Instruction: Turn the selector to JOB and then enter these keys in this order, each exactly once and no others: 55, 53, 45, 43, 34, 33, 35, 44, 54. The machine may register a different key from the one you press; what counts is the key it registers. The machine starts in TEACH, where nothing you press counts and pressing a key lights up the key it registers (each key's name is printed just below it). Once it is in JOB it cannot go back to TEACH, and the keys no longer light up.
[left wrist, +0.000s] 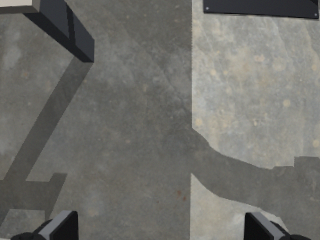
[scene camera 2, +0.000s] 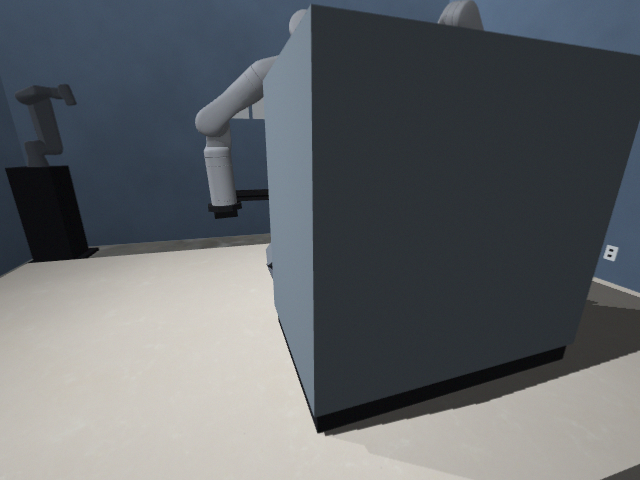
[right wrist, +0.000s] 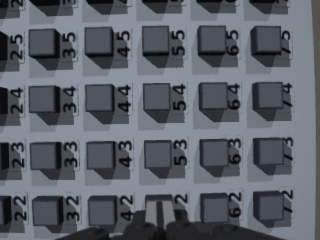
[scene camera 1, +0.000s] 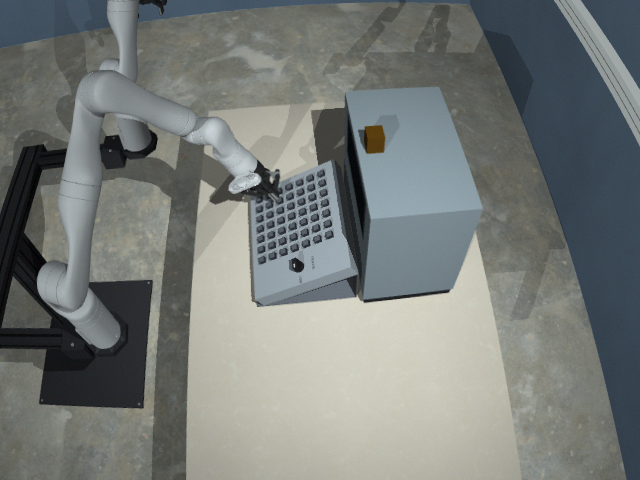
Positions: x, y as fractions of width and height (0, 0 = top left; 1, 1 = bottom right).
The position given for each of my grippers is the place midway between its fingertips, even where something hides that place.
my right gripper: right wrist 0.50, 0.91; scene camera 1 0.43, 0.41; not seen in the left wrist view (out of frame); not seen in scene camera 2 (hidden by a large grey cabinet)
